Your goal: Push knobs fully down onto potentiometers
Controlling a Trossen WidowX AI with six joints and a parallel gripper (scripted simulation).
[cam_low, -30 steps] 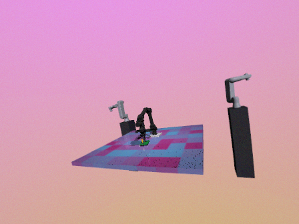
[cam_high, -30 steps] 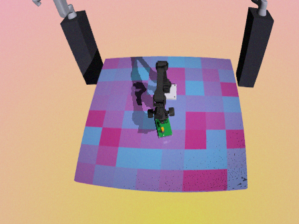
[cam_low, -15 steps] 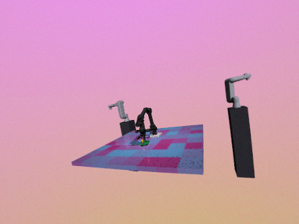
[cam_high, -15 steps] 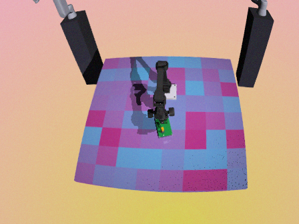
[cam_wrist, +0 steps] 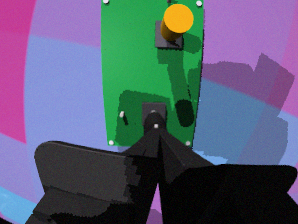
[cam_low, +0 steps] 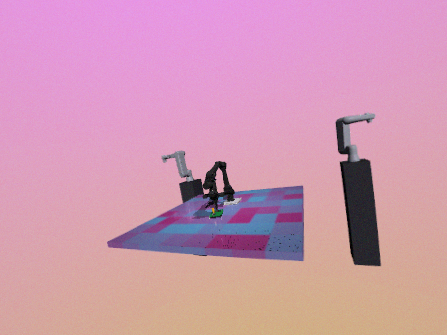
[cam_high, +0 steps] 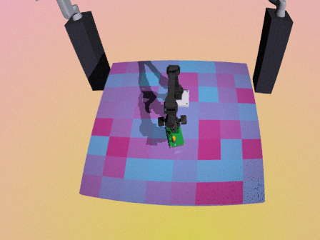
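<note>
Now: the black knob 1 cm below my gripper tip. Round my gripper tip: orange knob (8 cm ahead, 2 cm below, 1 cm to the left).
</note>
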